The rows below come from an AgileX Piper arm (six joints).
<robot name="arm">
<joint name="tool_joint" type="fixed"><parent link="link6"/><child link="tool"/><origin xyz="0 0 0" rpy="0 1.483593 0"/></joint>
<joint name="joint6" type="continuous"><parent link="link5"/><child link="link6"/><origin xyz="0.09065 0 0.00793" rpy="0 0 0"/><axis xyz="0.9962 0 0.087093"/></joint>
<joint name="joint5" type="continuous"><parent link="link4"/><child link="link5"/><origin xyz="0 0 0" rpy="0 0 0"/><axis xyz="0 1 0"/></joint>
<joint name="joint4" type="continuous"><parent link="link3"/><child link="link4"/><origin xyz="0.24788 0 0.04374" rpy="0 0 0"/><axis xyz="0.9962 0 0.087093"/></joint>
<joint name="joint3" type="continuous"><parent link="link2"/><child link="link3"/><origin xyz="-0.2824 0 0.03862" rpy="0 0 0"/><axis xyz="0 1 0"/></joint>
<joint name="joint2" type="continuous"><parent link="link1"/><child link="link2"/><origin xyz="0 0 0" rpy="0 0 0"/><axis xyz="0 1 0"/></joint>
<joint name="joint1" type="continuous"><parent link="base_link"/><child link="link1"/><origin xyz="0 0 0.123" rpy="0 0 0"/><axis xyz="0 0 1"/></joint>
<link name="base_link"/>
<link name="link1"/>
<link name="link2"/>
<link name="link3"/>
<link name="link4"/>
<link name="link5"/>
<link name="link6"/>
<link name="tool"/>
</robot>
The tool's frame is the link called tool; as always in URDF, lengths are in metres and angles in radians. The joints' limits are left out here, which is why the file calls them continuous.
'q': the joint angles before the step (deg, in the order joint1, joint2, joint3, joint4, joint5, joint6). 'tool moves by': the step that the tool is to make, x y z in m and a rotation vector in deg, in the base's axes. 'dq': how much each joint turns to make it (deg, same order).
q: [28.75 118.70 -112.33 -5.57 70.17 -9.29]
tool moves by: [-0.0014 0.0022 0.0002 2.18 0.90 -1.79]
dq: [0.00 -0.08 0.06 1.76 -0.09 1.86]
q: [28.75 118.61 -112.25 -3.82 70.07 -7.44]
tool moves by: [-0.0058 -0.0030 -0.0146 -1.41 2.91 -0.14]
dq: [0.00 -0.53 3.86 0.12 -0.10 0.14]
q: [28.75 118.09 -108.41 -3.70 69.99 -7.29]
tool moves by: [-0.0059 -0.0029 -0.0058 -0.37 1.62 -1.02]
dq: [0.00 -0.97 2.77 0.19 -0.14 1.05]
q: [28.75 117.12 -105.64 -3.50 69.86 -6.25]
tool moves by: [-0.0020 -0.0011 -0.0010 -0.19 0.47 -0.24]
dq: [0.00 -0.35 0.76 0.00 0.11 0.24]
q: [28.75 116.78 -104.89 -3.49 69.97 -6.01]
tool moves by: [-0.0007 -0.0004 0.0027 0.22 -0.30 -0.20]
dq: [0.00 -0.34 -0.02 0.00 0.01 0.20]
